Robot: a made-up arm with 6 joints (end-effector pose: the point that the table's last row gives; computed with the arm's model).
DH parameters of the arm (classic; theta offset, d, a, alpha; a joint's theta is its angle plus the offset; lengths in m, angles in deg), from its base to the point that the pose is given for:
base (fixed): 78.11 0 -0.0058 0
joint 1: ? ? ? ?
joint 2: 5.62 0 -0.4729 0
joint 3: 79.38 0.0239 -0.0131 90
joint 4: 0 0.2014 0.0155 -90
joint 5: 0 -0.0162 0.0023 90
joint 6: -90 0.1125 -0.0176 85
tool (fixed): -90 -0.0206 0 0
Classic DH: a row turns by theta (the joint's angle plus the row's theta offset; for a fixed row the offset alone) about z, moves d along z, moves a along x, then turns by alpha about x.
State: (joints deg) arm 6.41 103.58 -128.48 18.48 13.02 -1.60
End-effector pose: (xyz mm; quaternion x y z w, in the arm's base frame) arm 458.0 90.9 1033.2 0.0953 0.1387 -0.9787 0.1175
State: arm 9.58 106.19 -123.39 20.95 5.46 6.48
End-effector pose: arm 482.7 120.6 1004.4 0.0789 0.2362 -0.9580 0.1420
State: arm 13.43 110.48 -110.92 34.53 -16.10 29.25
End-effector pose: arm 517.6 148.2 951.1 0.0812 0.5347 -0.8296 0.1391
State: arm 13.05 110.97 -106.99 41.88 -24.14 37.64
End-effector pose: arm 522.5 132.6 940.5 0.1105 0.6417 -0.7508 0.1112
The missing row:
joint 1: -78.11 0.4754 0.0248 -90
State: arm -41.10 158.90 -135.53 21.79 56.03 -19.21
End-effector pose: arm 550.2 -402.3 427.9 0.5572 -0.2504 0.7824 0.1213
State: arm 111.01 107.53 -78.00 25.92 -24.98 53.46
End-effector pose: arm -200.7 457.9 826.4 -0.5070 0.3625 -0.4871 0.6117
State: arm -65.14 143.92 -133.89 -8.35 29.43 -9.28
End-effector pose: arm 304.9 -646.2 612.8 0.3634 -0.0563 0.7848 0.4988
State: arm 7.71 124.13 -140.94 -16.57 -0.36 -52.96
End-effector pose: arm 619.9 68.7 934.3 -0.1600 0.5449 0.8193 0.0782
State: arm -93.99 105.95 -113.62 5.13 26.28 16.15
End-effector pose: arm 1.4 -506.1 915.2 -0.0220 -0.2418 0.6661 0.7053
